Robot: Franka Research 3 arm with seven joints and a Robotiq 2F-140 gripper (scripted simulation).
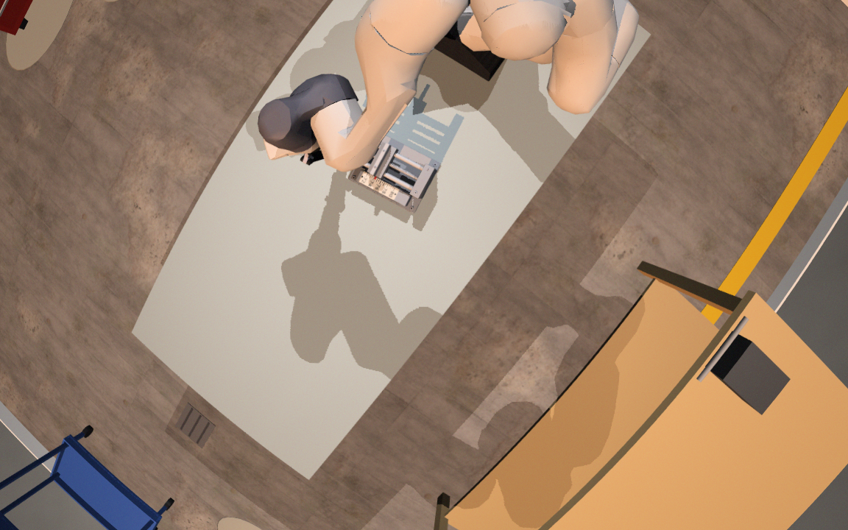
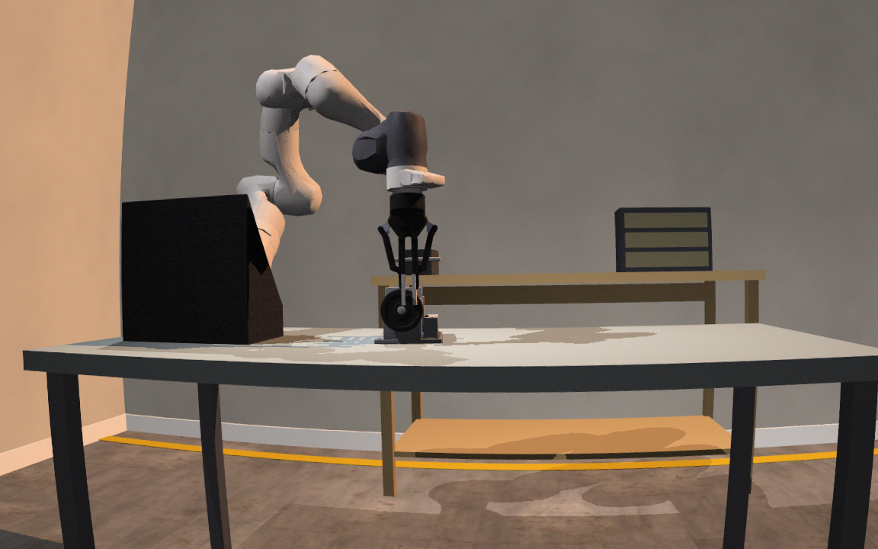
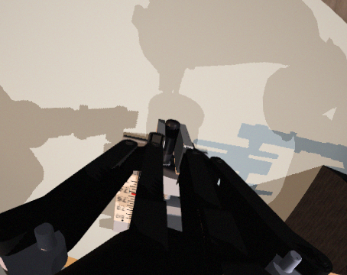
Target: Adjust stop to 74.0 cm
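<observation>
The black handwheel is 1 cm behind my hand, 2 cm to the left of it and 2 cm below it.
</observation>
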